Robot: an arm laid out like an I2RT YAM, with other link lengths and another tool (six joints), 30 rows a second.
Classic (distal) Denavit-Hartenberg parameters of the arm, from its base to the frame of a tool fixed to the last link. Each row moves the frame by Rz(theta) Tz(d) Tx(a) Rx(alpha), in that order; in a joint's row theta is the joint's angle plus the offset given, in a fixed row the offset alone. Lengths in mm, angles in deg.
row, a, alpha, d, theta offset
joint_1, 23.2, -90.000, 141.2, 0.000
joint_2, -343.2, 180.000, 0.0, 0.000
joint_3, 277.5, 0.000, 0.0, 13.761
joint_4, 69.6, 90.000, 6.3, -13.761
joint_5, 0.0, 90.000, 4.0, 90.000
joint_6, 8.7, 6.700, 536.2, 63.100
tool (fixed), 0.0, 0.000, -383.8, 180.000
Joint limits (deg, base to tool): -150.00..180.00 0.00..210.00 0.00..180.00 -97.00..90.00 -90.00..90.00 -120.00..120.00
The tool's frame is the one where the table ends.
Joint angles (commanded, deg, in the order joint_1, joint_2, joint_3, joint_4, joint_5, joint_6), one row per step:
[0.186 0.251 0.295 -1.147 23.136 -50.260]
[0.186 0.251 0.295 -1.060 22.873 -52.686]
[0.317 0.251 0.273 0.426 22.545 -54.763]
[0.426 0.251 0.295 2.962 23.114 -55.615]
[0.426 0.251 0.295 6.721 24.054 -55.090]
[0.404 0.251 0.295 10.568 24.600 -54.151]
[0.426 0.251 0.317 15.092 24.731 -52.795]
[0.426 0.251 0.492 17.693 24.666 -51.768]
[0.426 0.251 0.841 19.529 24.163 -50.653]
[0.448 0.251 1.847 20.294 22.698 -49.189]
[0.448 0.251 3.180 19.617 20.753 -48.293]
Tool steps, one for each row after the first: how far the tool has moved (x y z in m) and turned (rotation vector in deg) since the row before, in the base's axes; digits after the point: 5 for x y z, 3 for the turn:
[-0.00039 -0.00112 0.00031 -2.231 0.854 0.304]
[0.00119 -0.00033 0.00536 -1.911 -0.670 0.468]
[0.00116 -0.00172 0.00962 -0.753 -2.232 -0.483]
[0.00119 -0.00192 0.01394 0.589 -3.965 -0.896]
[0.00083 -0.00071 0.01436 0.959 -4.227 -0.433]
[0.00042 0.00073 0.01726 1.268 -5.103 0.169]
[-0.00041 0.00090 0.01139 0.900 -3.198 0.328]
[-0.00040 0.00205 0.01018 0.816 -2.640 0.807]
[-0.00033 0.00478 0.01215 0.747 -2.347 1.871]
[-0.00028 0.00558 0.00954 0.043 -0.987 2.115]

